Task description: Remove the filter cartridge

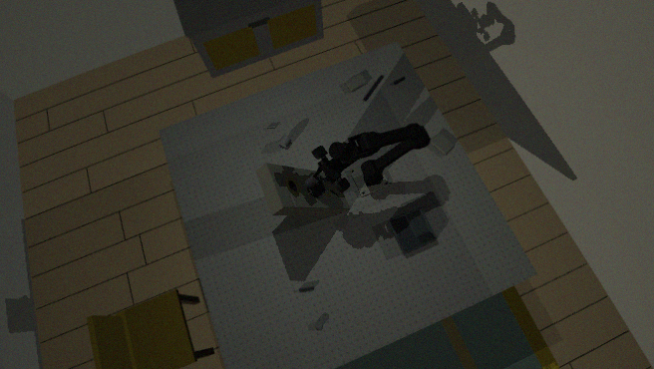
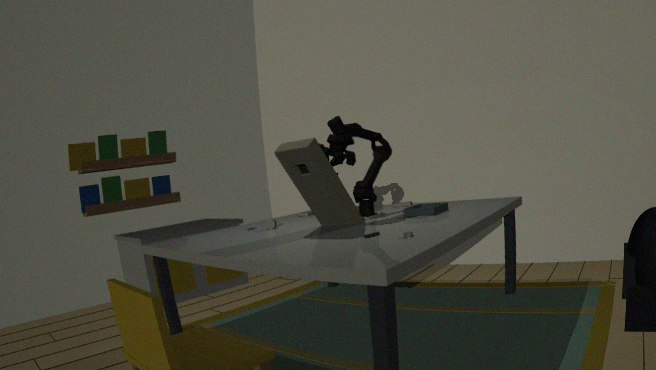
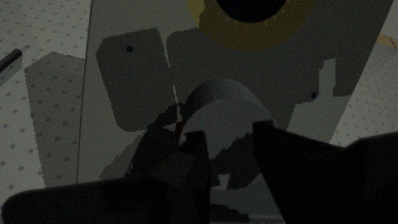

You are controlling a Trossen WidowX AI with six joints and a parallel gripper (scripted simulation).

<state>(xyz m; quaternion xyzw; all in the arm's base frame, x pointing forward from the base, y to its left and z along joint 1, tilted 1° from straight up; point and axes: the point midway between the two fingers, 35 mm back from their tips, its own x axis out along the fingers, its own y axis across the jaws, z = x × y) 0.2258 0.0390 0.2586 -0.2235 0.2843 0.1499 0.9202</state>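
Now: the round grey filter cartridge 10 mm ahead of my gripper tip and 10 mm below it. Also, from my gripper tip: dark square tray: 360 mm behind, 220 mm to the left, 240 mm below.
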